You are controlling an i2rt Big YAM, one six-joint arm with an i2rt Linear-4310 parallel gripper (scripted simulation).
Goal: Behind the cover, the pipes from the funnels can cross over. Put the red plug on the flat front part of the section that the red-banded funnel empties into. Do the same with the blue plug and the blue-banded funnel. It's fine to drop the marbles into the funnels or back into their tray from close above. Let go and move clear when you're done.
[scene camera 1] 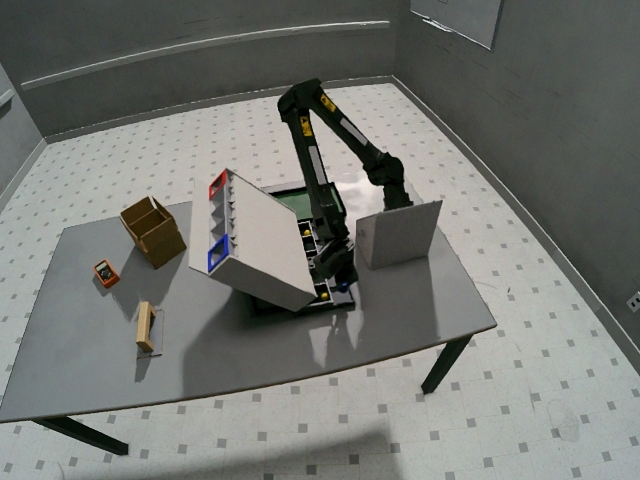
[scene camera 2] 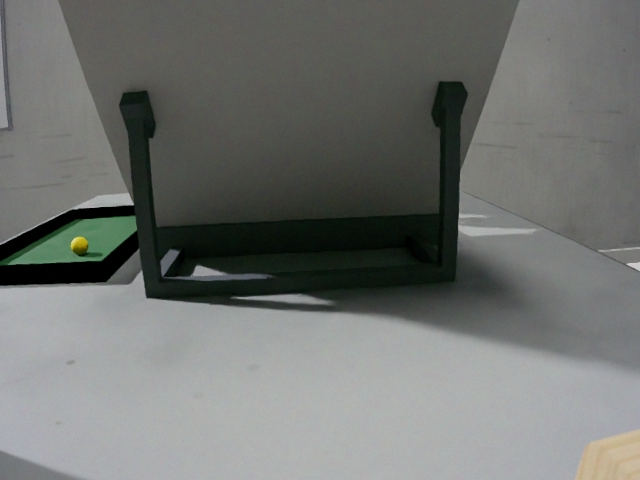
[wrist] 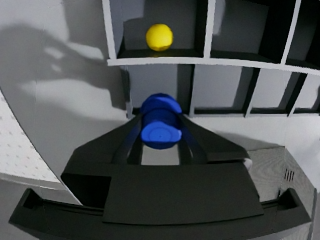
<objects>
A cardboard box (scene camera 1: 162, 242) is 135 cm from the lens.
</objects>
